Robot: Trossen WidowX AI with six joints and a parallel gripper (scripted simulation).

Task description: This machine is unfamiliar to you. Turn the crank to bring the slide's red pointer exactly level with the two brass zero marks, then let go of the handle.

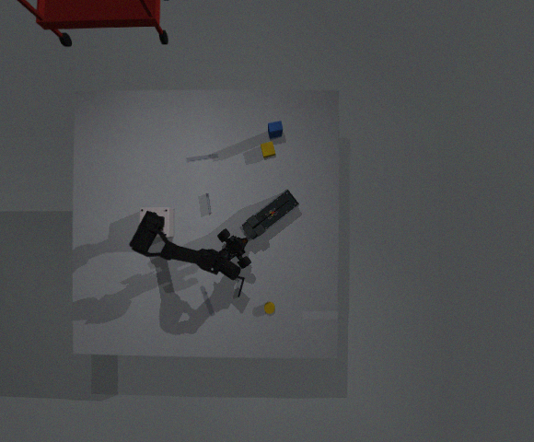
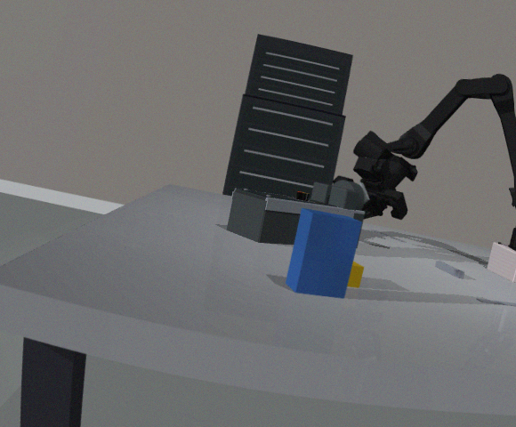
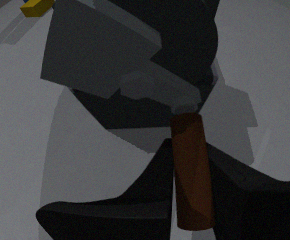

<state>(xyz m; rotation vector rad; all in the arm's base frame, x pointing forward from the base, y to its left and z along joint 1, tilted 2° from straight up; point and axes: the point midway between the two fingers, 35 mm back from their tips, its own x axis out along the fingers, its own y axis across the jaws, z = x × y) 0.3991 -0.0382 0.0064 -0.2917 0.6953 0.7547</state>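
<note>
The brown crank handle lies 3 cm above my gripper tip, 1 cm to the right of it and 1 cm behind it. From my gripper tip the other things lie so: red pointer: 14 cm to the left, 10 cm ahead, 4 cm above; then black hex key: 21 cm to the right, 4 cm below; then yellow block: 44 cm to the left, 4 cm ahead, 3 cm below.
</note>
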